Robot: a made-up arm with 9 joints.
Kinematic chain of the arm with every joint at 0, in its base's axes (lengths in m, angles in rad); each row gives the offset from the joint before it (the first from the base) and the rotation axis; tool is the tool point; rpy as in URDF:
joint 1: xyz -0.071 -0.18 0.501 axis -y
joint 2: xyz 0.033 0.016 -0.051 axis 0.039 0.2 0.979
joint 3: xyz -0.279 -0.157 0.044 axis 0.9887 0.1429 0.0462
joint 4: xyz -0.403 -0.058 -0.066 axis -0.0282 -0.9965 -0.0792
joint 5: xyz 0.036 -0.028 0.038 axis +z
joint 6: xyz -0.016 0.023 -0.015 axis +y
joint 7: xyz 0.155 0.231 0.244 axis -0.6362 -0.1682 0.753
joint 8: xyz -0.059 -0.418 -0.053 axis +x
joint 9: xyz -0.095 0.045 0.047 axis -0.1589 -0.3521 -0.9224
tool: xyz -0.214 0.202 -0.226 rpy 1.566 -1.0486 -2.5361
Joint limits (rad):
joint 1: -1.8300..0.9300
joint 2: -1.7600..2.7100
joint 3: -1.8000..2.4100
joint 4: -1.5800..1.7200
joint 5: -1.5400..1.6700
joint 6: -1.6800..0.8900
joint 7: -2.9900..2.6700
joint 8: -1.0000..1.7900
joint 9: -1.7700..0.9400
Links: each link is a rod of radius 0.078 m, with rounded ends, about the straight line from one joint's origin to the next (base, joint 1, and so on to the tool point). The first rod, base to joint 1, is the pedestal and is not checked.
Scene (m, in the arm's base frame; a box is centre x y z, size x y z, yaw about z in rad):
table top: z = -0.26
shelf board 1: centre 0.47 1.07 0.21 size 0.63 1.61 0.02 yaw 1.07
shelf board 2: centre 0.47 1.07 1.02 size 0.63 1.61 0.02 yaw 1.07
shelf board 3: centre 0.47 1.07 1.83 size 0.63 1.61 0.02 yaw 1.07
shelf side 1: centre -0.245 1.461 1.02 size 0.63 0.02 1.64 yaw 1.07
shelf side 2: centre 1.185 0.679 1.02 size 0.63 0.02 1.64 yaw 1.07
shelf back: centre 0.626 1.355 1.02 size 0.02 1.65 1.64 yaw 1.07
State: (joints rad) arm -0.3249 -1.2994 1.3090 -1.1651 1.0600 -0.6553 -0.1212 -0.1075 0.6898
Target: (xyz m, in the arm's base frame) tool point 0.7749 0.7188 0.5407
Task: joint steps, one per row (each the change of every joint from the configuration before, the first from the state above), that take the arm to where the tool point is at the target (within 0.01 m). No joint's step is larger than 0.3 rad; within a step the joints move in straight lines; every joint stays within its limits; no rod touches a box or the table.
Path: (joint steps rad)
1: 0.1495 -0.0768 -0.0517 -0.0691 -0.1309 0.2575 0.2720 -0.1487 0.0417
2: 0.1496 -0.0767 -0.0516 -0.0692 -0.1309 0.2576 0.2720 -0.1488 0.0417
3: 0.1495 -0.0768 -0.0517 -0.0692 -0.1309 0.2576 0.2721 -0.1488 0.0417
4: 0.1495 -0.0768 -0.0516 -0.0691 -0.1309 0.2575 0.2720 -0.1487 0.0417
5: 0.1496 -0.0767 -0.0517 -0.0691 -0.1308 0.2576 0.2720 -0.1487 0.0417
6: 0.1495 -0.0768 -0.0517 -0.0692 -0.1309 0.2575 0.2720 -0.1488 0.0417

